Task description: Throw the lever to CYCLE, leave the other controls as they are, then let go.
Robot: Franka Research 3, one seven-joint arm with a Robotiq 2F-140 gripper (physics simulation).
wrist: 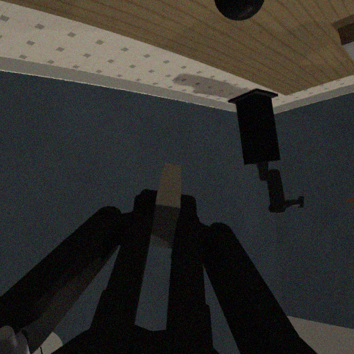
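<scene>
A dark round knob (239, 7), which looks like the lever's ball, shows at the top edge, right of the middle, partly cut off by the frame. The rest of the lever, its panel, the CYCLE label and the other controls do not show, so the lever's position cannot be told. My gripper (169, 180) is in the lower middle, shut and empty, with its pale pad surfaces showing at the tips. It is well below the knob in the view and apart from it.
A wooden table top (165, 30) spans the upper part. A black box-like fixture (257, 127) with a jointed, hooked piece (276, 190) hangs right of my fingers in the view. Behind are a blue surface (65, 140) and a pale dotted strip (115, 60). A brown edge (346, 31) shows at upper right.
</scene>
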